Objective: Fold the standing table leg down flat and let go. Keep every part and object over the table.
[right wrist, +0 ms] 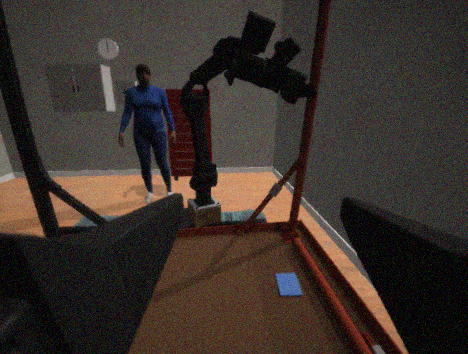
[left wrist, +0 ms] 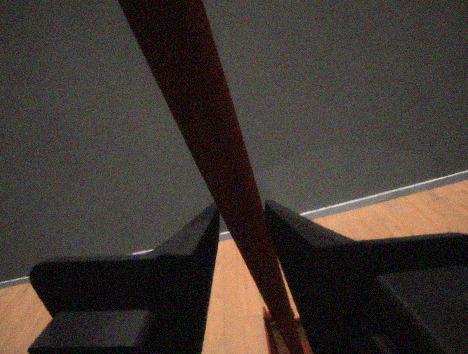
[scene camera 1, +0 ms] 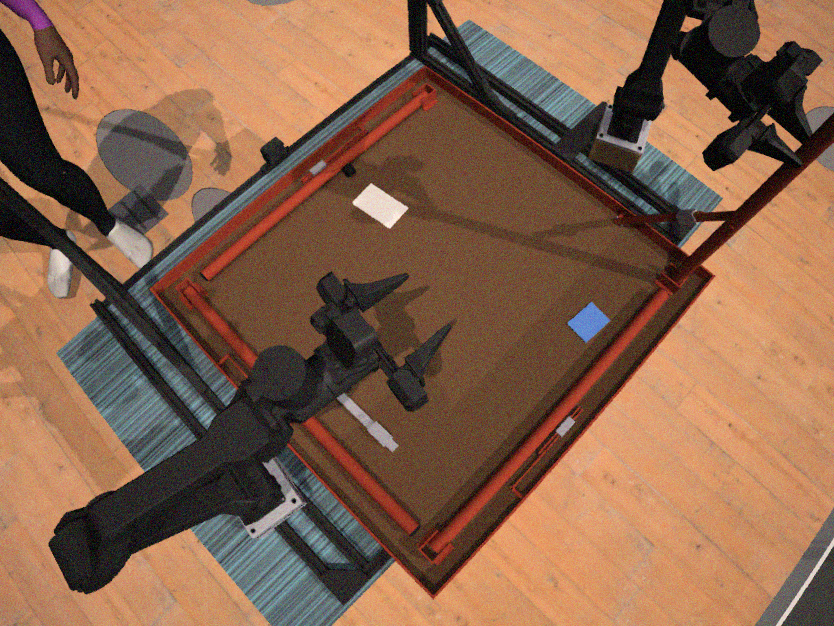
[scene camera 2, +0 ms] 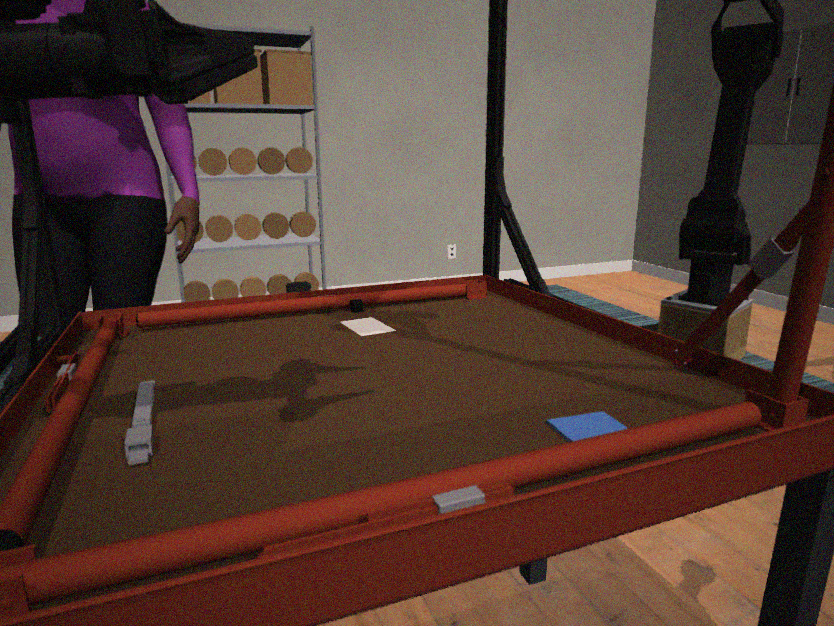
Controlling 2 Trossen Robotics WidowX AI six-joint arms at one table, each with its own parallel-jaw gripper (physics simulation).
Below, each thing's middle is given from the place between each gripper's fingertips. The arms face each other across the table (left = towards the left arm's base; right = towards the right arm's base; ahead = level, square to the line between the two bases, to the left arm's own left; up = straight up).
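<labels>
There is the grey bar (scene camera 2: 139, 442), and my right hand is 6 cm past it, 13 cm to the left of it and 34 cm above it. The white card (scene camera 1: 375, 202) is far behind my right hand, a good way to the left of it and far below it. As for the blue square (scene camera 2: 572, 428), I see it some way ahead of that same right hand, far to the left of it and well below it.
Measured from my left hand, the grey bar is 30 cm behind, 58 cm to the right and 43 cm below. The white card is far behind my left hand, far to the right of it and a long way below it, while the blue square is slightly behind my left hand, a fair way to the right of it and far below it.
</labels>
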